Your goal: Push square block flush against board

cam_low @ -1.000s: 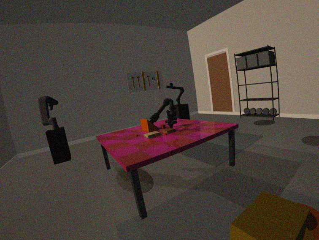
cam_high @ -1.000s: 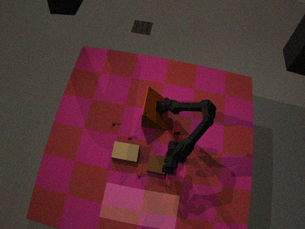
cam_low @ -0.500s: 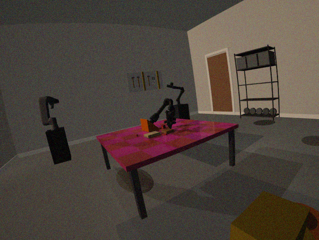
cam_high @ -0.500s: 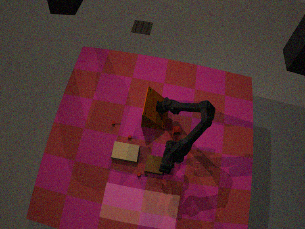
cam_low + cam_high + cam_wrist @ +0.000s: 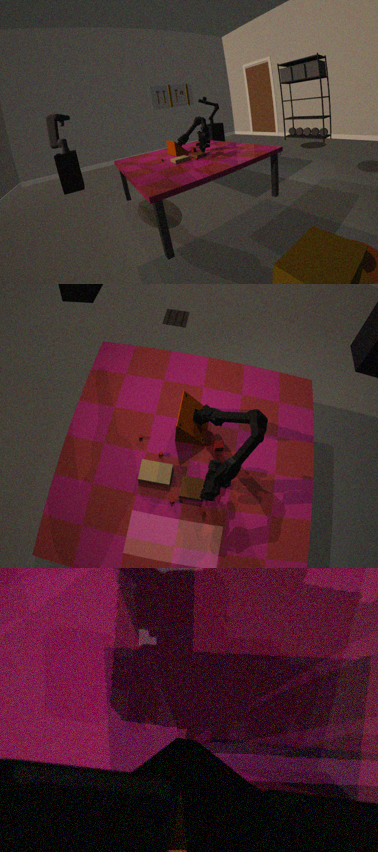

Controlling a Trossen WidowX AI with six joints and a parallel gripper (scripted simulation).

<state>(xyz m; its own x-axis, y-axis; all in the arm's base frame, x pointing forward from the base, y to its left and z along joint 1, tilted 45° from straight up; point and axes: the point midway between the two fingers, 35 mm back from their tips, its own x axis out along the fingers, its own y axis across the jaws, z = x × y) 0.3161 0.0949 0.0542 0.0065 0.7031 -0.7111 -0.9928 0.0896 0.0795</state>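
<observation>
Right now my gripper tip is 30 mm short of the brown square block, 80 mm to the left of it and 10 mm below it. The rest, counted from my gripper tip: small red cube: 210 mm behind, 20 mm to the left, 20 mm above; pale tan board: 20 mm behind, 260 mm to the right, 10 mm above.
</observation>
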